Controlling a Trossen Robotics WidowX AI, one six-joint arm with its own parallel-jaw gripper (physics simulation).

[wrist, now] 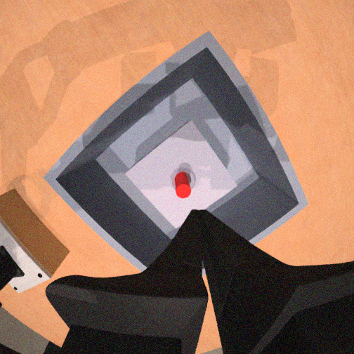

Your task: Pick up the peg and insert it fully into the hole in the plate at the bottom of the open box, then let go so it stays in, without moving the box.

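The red peg (183, 185) stands in the hole of the pale plate (155, 175) at the bottom of the open grey box (95, 210). Its upper part sticks up out of the hole and it looks close to upright; how deep it sits cannot be told from this view. My gripper (197, 215) is shut with nothing between its fingertips. The tips are apart from the peg, just below it in the view, and hang above the box, hiding part of its near wall and near corner.
A brown block (37, 235) with a white, dotted side face lies at the left edge, outside the box. The orange-tan table top (320, 125) surrounds the box, with shadows of the arm across it. The box's raised walls stand around the plate.
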